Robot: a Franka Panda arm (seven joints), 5 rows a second.
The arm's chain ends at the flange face. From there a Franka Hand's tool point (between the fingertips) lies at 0.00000 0.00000 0.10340 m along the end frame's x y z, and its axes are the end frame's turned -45 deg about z.
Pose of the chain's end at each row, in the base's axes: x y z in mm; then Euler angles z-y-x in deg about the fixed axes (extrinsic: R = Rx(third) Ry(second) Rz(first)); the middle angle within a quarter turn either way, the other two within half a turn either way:
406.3 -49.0 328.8 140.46 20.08 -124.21
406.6 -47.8 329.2 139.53 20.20 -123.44
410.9 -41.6 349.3 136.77 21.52 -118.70
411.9 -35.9 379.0 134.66 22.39 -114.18
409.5 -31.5 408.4 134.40 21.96 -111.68
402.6 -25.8 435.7 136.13 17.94 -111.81
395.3 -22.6 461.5 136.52 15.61 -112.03
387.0 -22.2 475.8 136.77 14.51 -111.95
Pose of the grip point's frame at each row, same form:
441.8 31.3 274.2 95.46 20.08 -124.21
442.3 33.2 275.7 94.53 20.20 -123.44
448.8 42.8 303.1 91.77 21.52 -118.70
451.3 51.3 339.8 89.66 22.39 -114.18
448.2 57.6 373.0 89.40 21.96 -111.68
434.4 65.5 399.2 91.13 17.94 -111.81
423.1 69.7 424.1 91.52 15.61 -112.03
412.9 70.6 438.4 91.77 14.51 -111.95

